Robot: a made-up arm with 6 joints. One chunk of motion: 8 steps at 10 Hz.
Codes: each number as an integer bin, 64 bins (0 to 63) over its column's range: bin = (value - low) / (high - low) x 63, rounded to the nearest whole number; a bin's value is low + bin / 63 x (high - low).
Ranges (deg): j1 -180.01..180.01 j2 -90..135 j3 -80.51..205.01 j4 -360.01..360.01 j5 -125..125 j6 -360.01..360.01
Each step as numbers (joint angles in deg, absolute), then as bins.
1 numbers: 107.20 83.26 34.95 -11.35 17.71 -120.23
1 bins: 50 49 25 31 36 21
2 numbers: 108.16 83.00 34.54 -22.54 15.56 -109.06
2 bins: 50 48 25 30 35 22
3 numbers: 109.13 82.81 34.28 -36.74 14.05 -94.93
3 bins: 51 48 25 28 35 23
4 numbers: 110.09 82.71 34.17 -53.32 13.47 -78.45
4 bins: 51 48 25 27 35 25
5 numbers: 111.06 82.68 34.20 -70.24 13.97 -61.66
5 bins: 51 48 25 25 35 26
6 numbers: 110.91 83.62 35.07 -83.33 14.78 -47.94
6 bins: 51 49 26 24 35 27
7 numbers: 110.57 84.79 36.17 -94.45 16.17 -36.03
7 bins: 51 49 26 23 36 28
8 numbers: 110.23 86.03 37.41 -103.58 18.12 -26.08
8 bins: 51 49 26 22 36 29
